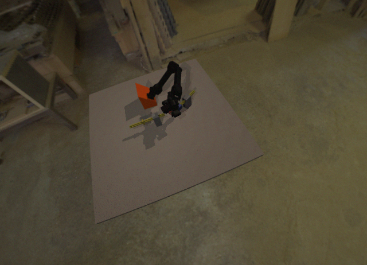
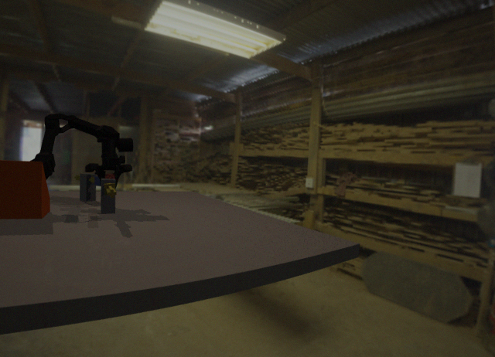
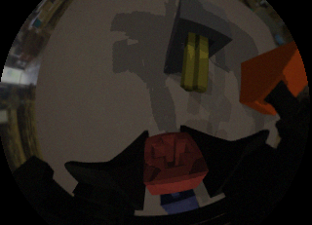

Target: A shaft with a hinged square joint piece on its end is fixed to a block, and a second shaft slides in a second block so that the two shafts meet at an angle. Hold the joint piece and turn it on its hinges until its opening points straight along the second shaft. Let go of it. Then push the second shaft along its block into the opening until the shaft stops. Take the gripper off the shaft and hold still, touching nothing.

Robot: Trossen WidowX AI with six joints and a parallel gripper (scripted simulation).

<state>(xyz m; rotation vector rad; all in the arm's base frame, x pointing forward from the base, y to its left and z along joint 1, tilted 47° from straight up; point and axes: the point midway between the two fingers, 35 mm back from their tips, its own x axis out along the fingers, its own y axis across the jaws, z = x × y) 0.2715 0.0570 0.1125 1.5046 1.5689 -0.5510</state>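
Now: the red square joint piece 3 cm above my gripper tip, 2 cm to the left of it and 1 cm behind it.
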